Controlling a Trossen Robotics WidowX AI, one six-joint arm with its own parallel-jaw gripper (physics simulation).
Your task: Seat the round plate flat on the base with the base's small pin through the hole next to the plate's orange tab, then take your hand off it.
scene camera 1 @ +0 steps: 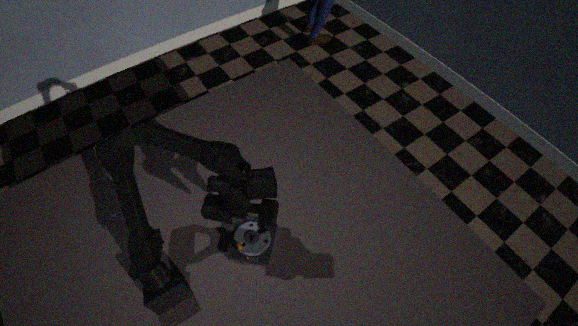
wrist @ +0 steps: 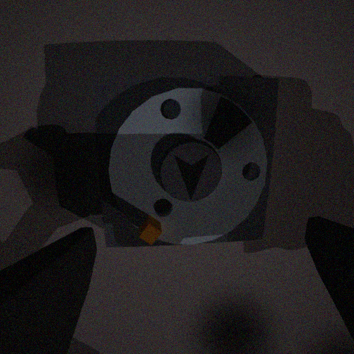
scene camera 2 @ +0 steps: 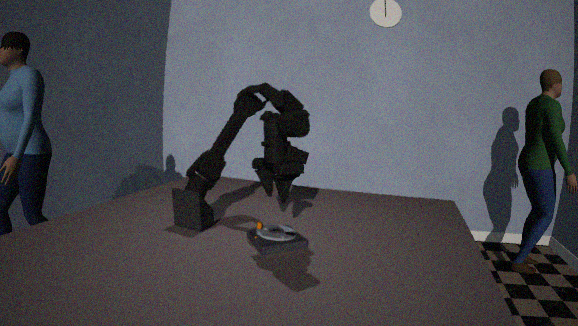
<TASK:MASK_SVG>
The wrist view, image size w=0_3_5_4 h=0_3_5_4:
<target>my gripper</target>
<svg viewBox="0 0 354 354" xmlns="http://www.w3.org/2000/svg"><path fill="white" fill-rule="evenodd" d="M93 228L78 228L64 237L55 240L55 242L16 261L13 265L8 265L0 270L0 354L67 354L88 291L93 263L96 257L96 241ZM310 216L305 232L305 242L308 251L313 259L317 273L320 275L354 341L354 228L320 216Z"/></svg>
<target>round grey plate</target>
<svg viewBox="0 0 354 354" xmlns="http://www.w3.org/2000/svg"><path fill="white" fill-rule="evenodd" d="M221 93L204 88L179 87L151 96L144 103L136 107L117 131L110 149L108 167L111 190L119 209L139 229L138 237L151 245L156 239L172 244L197 244L214 240L216 237L230 232L236 225L242 222L254 207L261 194L263 185L265 185L267 164L263 138L258 131L254 119L251 119L241 105L238 105ZM157 199L168 199L171 202L169 211L165 213L155 211L153 204ZM254 162L256 173L251 178L244 178L242 175L244 165ZM186 138L195 138L208 143L214 149L221 162L221 178L215 190L203 199L193 202L185 202L172 197L162 185L158 171L159 162L164 152L173 143ZM166 99L175 100L180 108L176 117L172 119L165 118L160 111L160 106Z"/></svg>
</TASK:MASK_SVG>
